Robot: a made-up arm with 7 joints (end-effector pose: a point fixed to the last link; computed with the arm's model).
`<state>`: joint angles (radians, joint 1 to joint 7).
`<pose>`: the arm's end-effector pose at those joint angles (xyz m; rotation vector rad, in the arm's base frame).
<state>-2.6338 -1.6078 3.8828 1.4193 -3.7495 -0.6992 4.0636</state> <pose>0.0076 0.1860 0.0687 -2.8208 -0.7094 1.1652</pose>
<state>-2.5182 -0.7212 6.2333 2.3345 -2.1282 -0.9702 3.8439</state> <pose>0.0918 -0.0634 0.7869 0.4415 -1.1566 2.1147</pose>
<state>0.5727 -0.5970 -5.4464 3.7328 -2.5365 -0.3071 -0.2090</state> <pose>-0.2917 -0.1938 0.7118 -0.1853 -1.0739 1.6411</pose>
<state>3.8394 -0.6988 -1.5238 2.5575 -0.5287 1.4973 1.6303</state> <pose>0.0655 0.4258 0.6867 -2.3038 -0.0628 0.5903</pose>
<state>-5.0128 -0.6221 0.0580 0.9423 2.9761 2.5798 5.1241</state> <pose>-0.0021 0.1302 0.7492 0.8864 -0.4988 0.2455</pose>
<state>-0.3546 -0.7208 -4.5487 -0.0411 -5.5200 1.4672 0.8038</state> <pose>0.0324 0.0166 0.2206 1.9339 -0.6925 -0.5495</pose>
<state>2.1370 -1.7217 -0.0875 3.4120 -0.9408 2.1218 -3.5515</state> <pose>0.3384 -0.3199 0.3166 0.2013 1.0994 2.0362</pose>
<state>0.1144 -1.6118 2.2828 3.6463 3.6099 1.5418 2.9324</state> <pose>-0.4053 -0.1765 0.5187 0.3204 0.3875 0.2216</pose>
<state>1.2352 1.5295 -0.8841 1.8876 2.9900 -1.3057 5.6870</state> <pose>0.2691 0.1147 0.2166 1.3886 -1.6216 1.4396</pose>
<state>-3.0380 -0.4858 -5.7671 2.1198 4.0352 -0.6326 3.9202</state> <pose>-0.0242 -0.2515 0.7485 0.0905 -1.4860 1.9375</pose>
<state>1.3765 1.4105 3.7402 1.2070 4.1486 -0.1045 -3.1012</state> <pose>0.2860 -0.0113 0.6409 0.9705 -0.5618 2.1706</pose>
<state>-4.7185 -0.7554 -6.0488 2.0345 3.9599 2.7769 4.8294</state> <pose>0.0475 -0.1474 0.7682 2.1938 1.0157 0.3067</pose>
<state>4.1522 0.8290 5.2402 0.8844 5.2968 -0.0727 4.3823</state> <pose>-0.3818 -0.0382 0.2142 -2.5294 -0.0773 0.6838</pose>
